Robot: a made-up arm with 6 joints.
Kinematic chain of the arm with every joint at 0, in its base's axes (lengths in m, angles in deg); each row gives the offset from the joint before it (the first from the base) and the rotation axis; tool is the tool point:
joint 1: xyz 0 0 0.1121 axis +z
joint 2: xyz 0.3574 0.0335 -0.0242 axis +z
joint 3: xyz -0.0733 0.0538 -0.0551 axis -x
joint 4: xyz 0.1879 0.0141 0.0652 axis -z
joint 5: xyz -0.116 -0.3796 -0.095 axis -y
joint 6: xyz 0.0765 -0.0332 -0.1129 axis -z
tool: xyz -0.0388 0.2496 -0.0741
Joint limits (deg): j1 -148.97..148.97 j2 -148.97..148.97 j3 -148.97..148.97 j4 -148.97..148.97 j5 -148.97..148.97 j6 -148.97..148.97
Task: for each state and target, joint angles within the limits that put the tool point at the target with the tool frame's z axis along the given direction. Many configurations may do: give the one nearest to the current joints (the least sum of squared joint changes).
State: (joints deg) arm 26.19 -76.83 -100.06 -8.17 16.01 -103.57
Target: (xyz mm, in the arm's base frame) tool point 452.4 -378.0 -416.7 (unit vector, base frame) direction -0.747 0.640 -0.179
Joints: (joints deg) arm -1.35 -111.29 -77.99 -50.66 28.57 -85.93
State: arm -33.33 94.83 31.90 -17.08 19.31 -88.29
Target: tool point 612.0 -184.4 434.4 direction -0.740 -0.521 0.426
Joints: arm -58.15 133.51 72.25 -18.23 46.67 -106.68
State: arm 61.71 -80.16 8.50 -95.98 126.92 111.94
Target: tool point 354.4 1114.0 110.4 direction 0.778 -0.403 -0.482
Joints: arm 77.41 -40.34 31.96 -132.28 145.83 148.97
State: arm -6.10 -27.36 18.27 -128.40 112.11 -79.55
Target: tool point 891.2 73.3 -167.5 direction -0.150 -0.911 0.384
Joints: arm 12.02 -22.54 37.57 -91.12 104.98 -85.80
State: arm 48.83 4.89 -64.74 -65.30 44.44 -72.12
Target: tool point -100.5 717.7 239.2 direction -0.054 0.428 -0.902
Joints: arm 81.85 -3.89 -88.91 -114.37 99.16 -47.71
